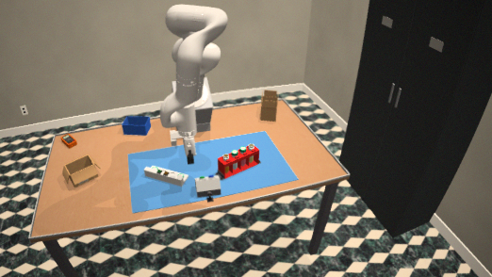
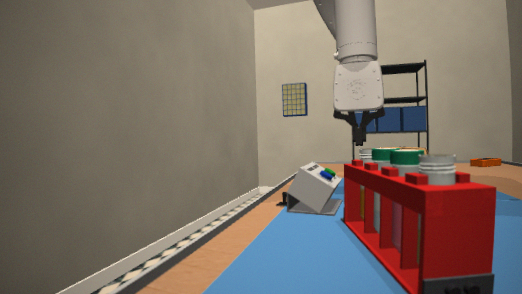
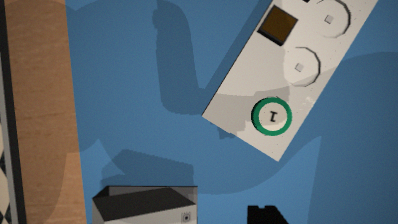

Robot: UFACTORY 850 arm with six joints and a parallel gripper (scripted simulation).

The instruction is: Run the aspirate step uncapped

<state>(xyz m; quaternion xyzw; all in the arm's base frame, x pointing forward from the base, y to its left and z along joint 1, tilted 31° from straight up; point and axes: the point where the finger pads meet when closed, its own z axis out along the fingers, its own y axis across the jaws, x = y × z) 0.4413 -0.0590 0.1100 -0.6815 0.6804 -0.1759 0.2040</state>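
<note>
My gripper is now 5 cm short of the blue cycle key, 9 cm to the right of it and 7 cm above it. The rest, counted from my hand: green ready key: 6 cm ahead, 5 cm to the left, 7 cm below; then green cap: 3 cm behind, 6 cm to the right, 12 cm below; then key housing: 7 cm ahead, 7 cm to the left, 8 cm below.
</note>
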